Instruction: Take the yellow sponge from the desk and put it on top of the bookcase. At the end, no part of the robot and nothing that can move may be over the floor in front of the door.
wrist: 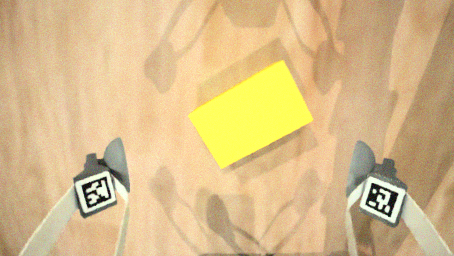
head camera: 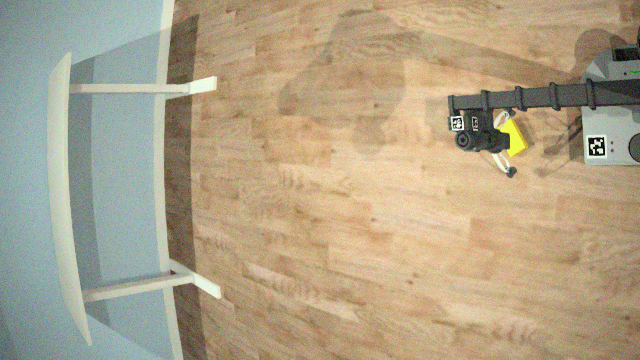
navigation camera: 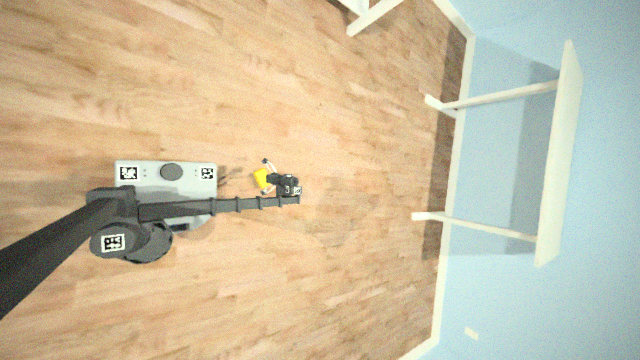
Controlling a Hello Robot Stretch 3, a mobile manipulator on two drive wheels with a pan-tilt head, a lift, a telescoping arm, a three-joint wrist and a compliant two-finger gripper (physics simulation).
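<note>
My gripper [head camera: 512, 141] [wrist: 236, 158] is visible in the head camera and the wrist view. Yellow sponge [wrist: 268, 105] visible. White desk [head camera: 59, 88] [navigation camera: 569, 85] visible in the head camera and the navigation camera view.
</note>
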